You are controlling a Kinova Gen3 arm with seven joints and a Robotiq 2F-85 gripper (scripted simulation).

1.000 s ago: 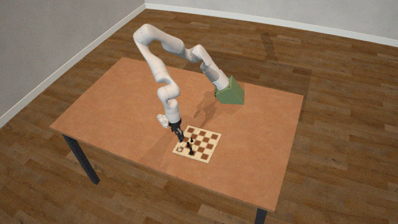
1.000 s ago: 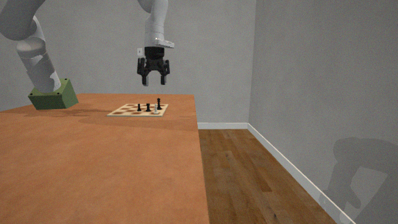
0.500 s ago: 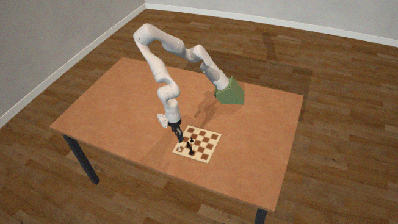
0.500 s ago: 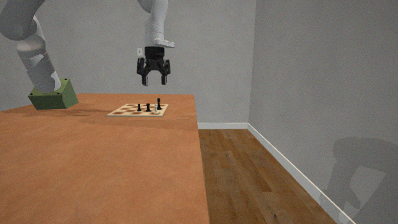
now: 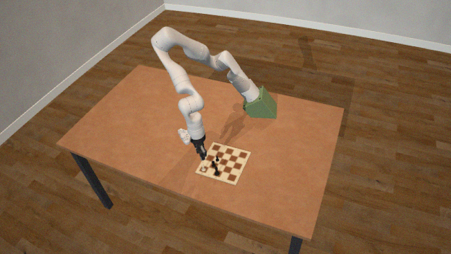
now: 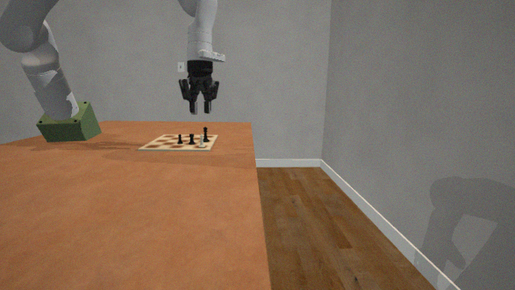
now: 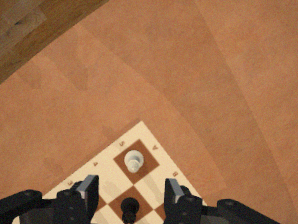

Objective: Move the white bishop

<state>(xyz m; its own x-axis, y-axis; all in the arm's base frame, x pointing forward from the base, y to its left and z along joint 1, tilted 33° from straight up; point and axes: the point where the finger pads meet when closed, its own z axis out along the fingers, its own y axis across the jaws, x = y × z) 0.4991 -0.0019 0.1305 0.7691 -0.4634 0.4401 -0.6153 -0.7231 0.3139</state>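
Right now the white bishop is 10 cm below my hand. The rest, counted from my hand: pawn 8 cm behind, 4 cm to the left, 11 cm below; then chessboard 8 cm behind, 7 cm to the left, 12 cm below.
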